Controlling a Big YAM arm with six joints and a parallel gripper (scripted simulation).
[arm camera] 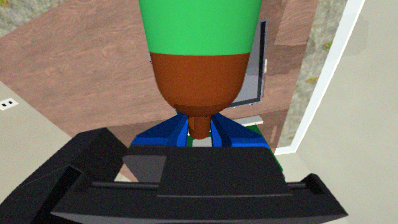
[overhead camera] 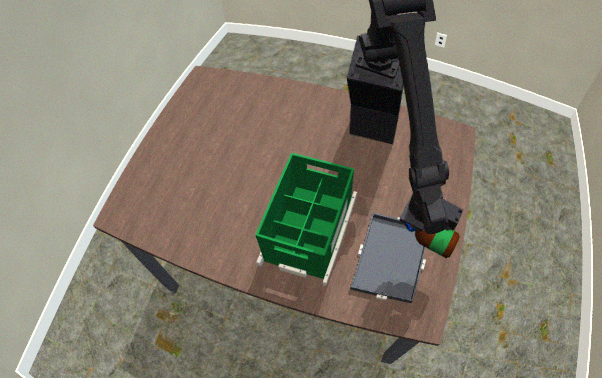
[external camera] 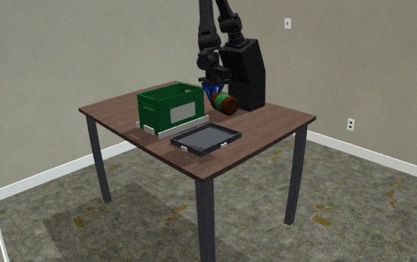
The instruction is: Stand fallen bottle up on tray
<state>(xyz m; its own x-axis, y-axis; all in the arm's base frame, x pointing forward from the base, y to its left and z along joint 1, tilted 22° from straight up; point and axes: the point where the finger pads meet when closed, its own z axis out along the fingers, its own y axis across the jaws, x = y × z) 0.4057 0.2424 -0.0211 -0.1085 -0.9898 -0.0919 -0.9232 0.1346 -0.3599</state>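
My hand is 10 mm short of the bottle and 50 mm to the right of it. Round my hand: tray: 30 mm ahead, 20 mm to the right, 180 mm below; green crate: 40 mm ahead, 290 mm to the right, 100 mm below.
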